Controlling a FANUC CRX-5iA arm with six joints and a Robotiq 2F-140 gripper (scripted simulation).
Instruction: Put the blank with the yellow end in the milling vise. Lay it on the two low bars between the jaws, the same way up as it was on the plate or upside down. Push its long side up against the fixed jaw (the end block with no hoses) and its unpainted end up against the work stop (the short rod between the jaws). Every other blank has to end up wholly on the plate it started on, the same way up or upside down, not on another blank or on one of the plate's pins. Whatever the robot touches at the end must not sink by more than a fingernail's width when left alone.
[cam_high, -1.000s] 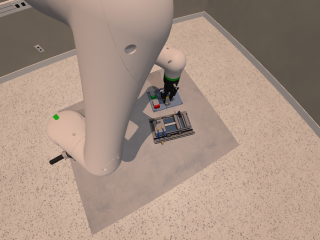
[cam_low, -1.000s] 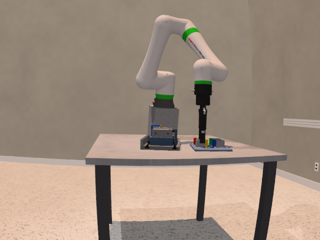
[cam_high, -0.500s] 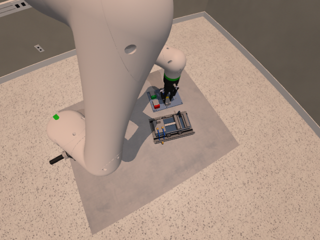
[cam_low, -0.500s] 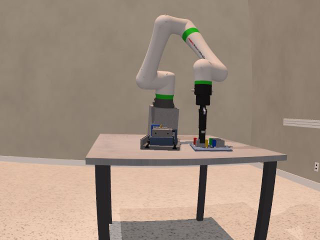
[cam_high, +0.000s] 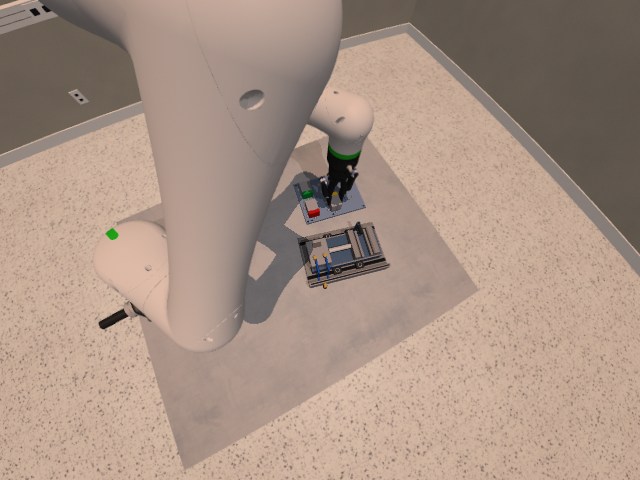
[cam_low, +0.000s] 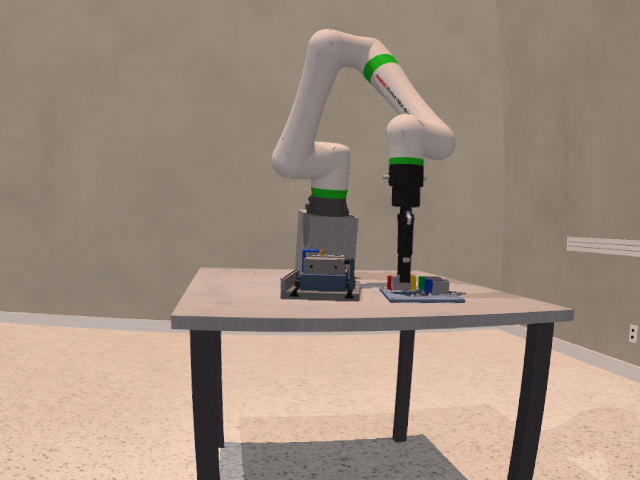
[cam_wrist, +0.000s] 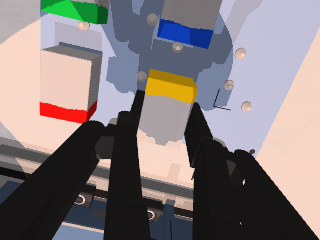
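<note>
Right now the plate is 1 cm ahead of my hand, 4 cm to the left of it and 7 cm below it. Also, from my hand: blue-ended blank 3 cm ahead, 9 cm to the left, 4 cm below; then yellow-ended blank 3 cm below; then red-ended blank 9 cm behind, 3 cm to the left, 4 cm below.
</note>
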